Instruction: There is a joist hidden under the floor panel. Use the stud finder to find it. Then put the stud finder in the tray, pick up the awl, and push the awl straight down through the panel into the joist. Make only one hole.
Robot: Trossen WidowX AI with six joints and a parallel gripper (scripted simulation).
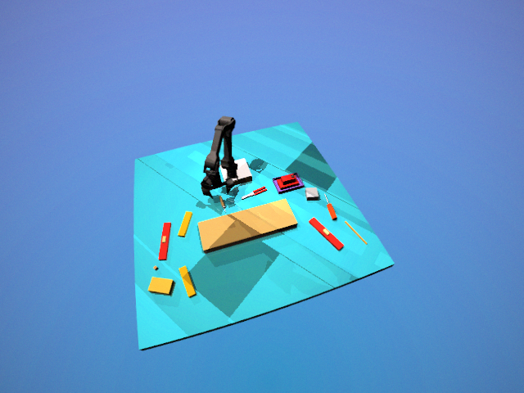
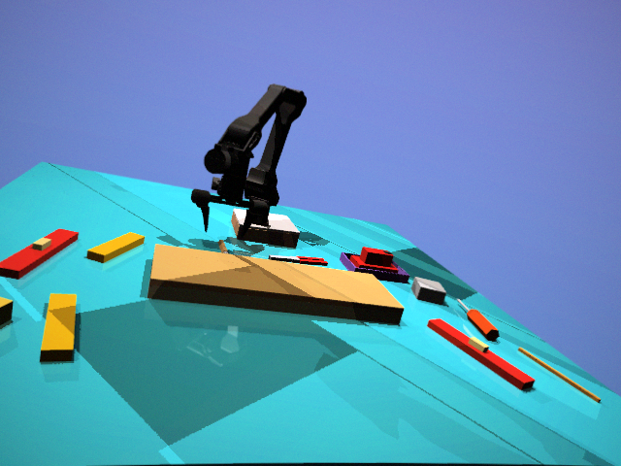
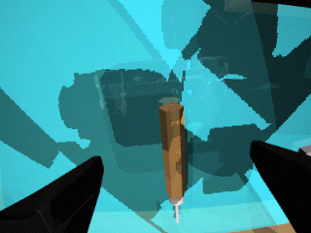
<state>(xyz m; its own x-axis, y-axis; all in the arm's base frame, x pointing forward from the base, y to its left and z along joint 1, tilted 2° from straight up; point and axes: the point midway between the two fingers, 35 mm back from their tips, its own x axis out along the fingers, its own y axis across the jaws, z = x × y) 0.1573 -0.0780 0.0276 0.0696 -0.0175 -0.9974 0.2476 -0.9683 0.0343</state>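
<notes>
Now: gripper tip 50 mm short of the awl, 30 mm above it and 10 mm to the right of it. Also, from my gripper tip: grey block: 550 mm to the left, 50 mm ahead, 20 mm below; then stud finder: 440 mm to the left, 70 mm behind, 10 mm above; then purple tray: 420 mm to the left, 70 mm behind, 20 mm below.
</notes>
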